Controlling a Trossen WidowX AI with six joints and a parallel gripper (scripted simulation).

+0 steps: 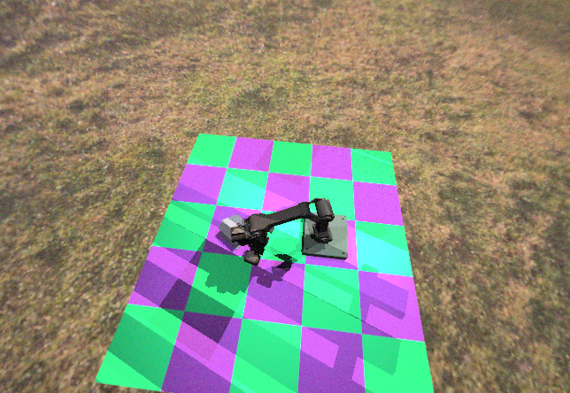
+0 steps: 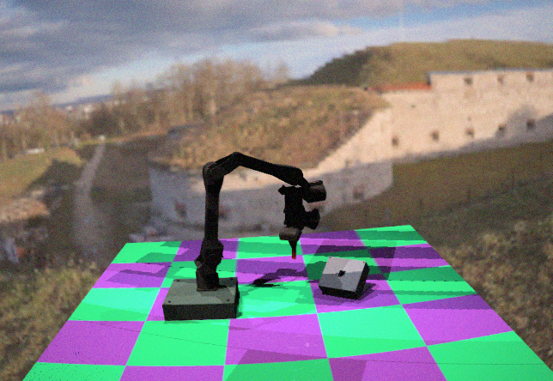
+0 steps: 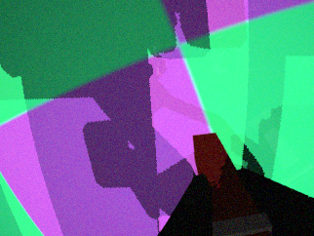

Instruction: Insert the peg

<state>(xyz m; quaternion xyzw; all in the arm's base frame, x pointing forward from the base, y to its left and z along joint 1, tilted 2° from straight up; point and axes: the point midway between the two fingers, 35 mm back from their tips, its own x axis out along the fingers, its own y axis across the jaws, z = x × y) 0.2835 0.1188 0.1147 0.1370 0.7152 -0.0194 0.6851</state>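
Now: the grey sloped panel 15 cm ahead of my gripper tip, 11 cm to the right of it and 7 cm below it. Round my gripper tip: red peg 2 cm above.
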